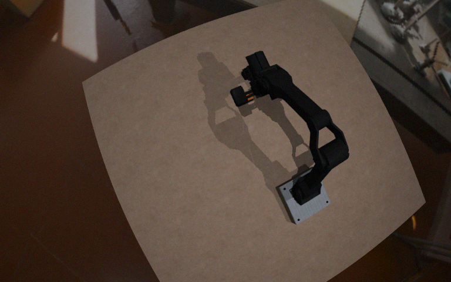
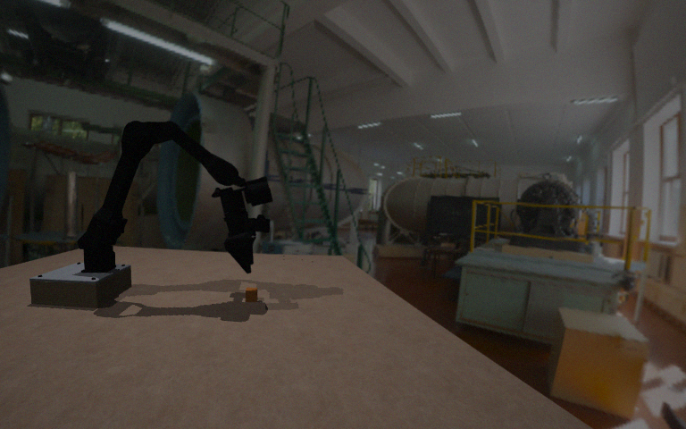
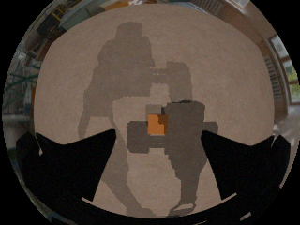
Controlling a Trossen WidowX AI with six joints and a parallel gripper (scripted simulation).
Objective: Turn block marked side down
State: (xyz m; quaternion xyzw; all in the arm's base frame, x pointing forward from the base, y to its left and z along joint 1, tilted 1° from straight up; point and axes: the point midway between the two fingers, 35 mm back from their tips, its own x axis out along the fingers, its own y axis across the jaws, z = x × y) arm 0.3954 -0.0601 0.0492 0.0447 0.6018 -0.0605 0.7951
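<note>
The orange block lies 70 mm below my gripper tip.
</note>
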